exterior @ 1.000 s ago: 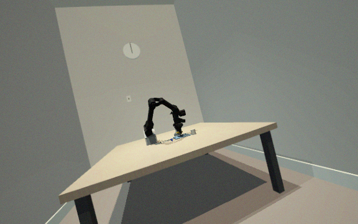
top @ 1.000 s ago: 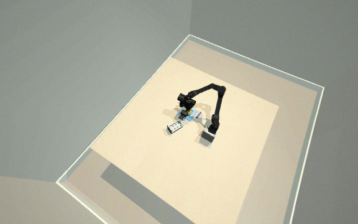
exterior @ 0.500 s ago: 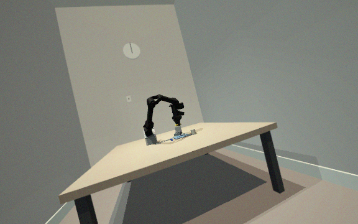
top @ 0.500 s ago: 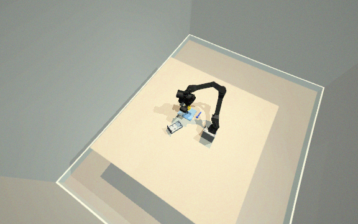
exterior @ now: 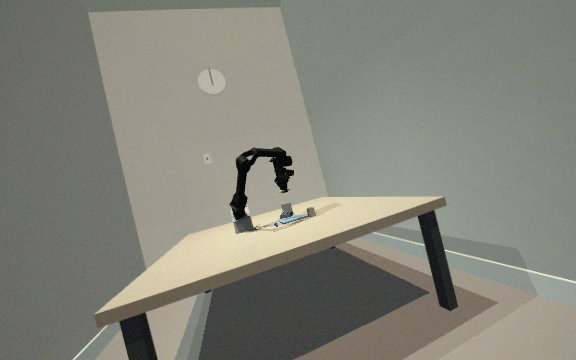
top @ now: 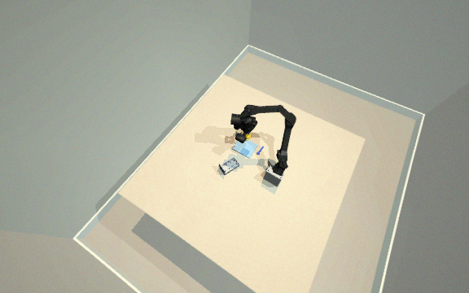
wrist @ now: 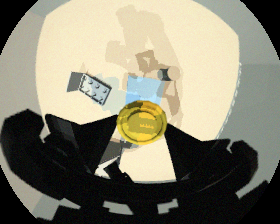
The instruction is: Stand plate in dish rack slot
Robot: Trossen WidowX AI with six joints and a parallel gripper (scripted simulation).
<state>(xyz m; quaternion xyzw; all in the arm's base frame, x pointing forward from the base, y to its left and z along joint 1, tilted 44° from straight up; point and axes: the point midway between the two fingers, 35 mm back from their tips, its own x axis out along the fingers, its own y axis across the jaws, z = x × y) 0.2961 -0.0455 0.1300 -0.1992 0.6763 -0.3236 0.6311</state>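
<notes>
Right now the grey dish rack is 4 cm ahead of my gripper tip, 18 cm to the left of it and 15 cm below it. From my gripper tip the other things lie so: blue utensil 11 cm behind, 3 cm to the right, 17 cm below; then yellow plate 1 cm above; then light blue mat 1 cm to the right, 17 cm below.
</notes>
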